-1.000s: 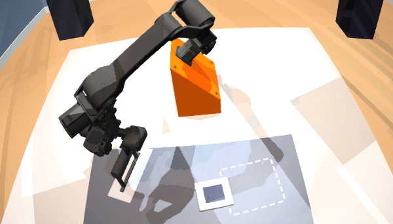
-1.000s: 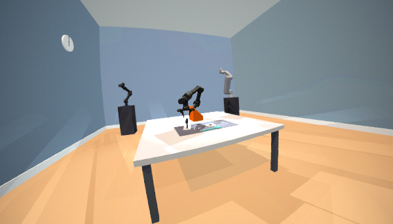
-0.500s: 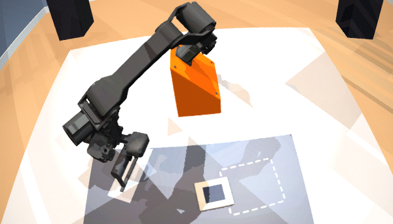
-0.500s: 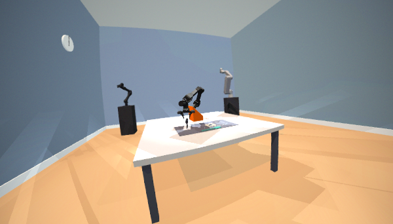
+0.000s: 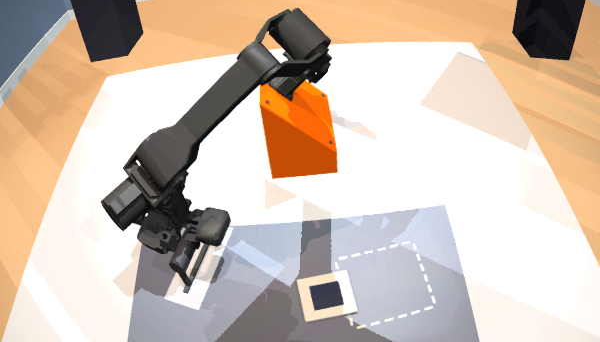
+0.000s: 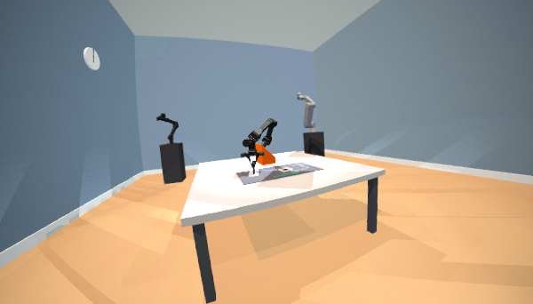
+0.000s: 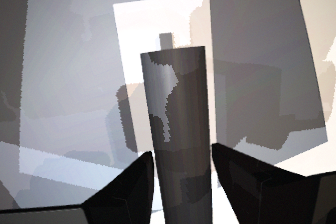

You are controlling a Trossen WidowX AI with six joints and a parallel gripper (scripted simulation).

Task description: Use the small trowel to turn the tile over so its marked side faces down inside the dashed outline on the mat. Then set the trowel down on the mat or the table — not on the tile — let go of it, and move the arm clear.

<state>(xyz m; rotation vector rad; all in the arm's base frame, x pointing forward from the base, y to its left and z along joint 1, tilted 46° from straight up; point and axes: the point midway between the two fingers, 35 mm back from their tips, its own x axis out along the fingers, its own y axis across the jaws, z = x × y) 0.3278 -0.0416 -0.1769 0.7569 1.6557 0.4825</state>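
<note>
Right now my gripper tip is 20 mm past the trowel, 10 mm to the right of it and 30 mm above it. From my gripper tip the other things lie so: white tile (70 mm ahead, 250 mm to the left, 60 mm below); mat (60 mm ahead, 190 mm to the left, 80 mm below).
</note>
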